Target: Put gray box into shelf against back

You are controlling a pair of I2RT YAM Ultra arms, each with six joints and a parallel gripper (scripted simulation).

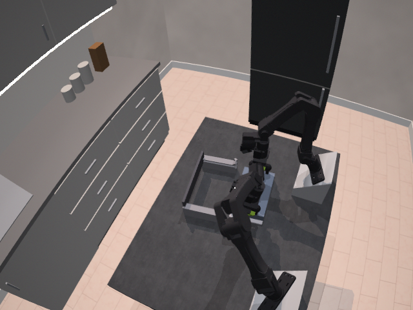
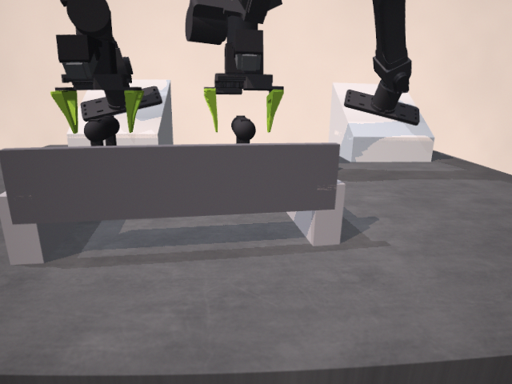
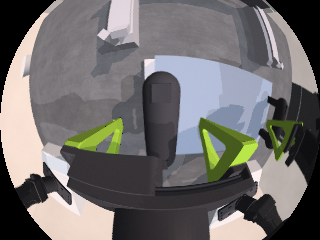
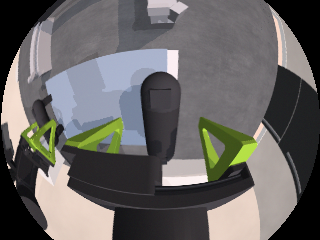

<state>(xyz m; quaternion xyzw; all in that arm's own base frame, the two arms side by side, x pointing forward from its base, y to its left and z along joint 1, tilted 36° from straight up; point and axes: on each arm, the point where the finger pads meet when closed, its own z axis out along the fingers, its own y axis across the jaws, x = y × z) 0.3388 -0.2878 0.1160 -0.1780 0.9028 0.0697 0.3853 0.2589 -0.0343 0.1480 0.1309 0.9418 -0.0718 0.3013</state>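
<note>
The gray box is 13 cm to the right of my left hand, 5 cm below it and 1 cm ahead of it. Also, from my left hand: shelf back plate 31 cm ahead, 6 cm to the right, 2 cm below.
My right hand is 1 cm past the gray box, 12 cm to the right of it and 5 cm above it. Also, from my right hand: shelf back plate: 29 cm ahead, 19 cm to the left, 2 cm below.
</note>
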